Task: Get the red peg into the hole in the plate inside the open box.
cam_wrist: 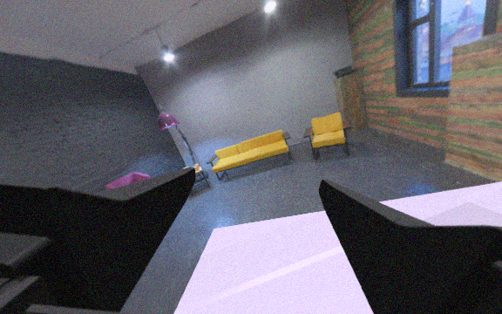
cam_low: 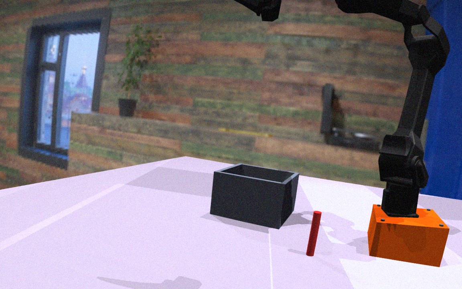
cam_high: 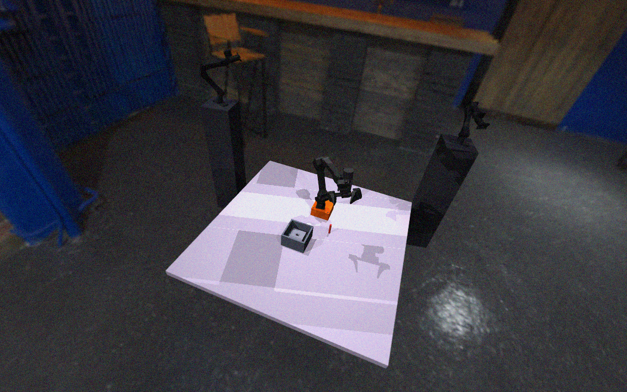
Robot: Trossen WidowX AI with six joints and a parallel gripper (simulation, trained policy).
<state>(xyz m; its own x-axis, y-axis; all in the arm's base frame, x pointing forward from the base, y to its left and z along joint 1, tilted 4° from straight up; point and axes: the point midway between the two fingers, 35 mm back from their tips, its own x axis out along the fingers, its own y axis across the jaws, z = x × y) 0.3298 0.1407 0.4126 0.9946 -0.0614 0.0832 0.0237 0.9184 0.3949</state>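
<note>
Now: gripper tip 210 mm past the red peg, 40 mm to the left of it and 420 mm above it. From my gripper tip the other things lie so: grey box 80 mm behind, 240 mm to the right, 440 mm below; then pale plate 80 mm behind, 240 mm to the right, 420 mm below.
</note>
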